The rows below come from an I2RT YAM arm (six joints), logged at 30 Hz.
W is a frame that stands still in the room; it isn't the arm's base.
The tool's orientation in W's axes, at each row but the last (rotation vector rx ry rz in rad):
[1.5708 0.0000 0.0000]
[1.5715 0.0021 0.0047]
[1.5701 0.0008 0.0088]
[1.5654 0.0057 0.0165]
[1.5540 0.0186 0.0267]
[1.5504 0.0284 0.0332]
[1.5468 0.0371 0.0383]
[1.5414 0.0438 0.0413]
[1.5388 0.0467 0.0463]
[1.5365 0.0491 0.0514]
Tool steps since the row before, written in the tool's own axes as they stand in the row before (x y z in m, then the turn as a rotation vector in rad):
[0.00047 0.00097 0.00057 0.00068 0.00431 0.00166]
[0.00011 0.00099 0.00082 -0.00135 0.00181 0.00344]
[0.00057 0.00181 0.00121 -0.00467 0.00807 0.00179]
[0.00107 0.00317 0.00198 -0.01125 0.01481 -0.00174]
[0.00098 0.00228 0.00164 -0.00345 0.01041 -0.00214]
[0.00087 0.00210 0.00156 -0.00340 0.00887 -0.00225]
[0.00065 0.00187 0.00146 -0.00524 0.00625 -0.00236]
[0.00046 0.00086 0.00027 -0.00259 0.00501 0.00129]
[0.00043 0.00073 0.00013 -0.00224 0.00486 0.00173]
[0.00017 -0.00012 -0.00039 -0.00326 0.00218 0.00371]
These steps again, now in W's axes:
[0.00047 -0.00057 0.00097 0.00068 -0.00166 0.00431]
[0.00011 -0.00082 0.00099 -0.00134 -0.00345 0.00181]
[0.00057 -0.00121 0.00181 -0.00470 -0.00181 0.00805]
[0.00108 -0.00195 0.00319 -0.01138 0.00166 0.01472]
[0.00101 -0.00157 0.00231 -0.00357 0.00221 0.01036]
[0.00092 -0.00148 0.00213 -0.00352 0.00229 0.00881]
[0.00072 -0.00138 0.00190 -0.00536 0.00225 0.00619]
[0.00047 -0.00022 0.00087 -0.00251 -0.00128 0.00505]
[0.00044 -0.00008 0.00073 -0.00214 -0.00171 0.00491]
[0.00014 0.00040 -0.00013 -0.00302 -0.00384 0.00230]

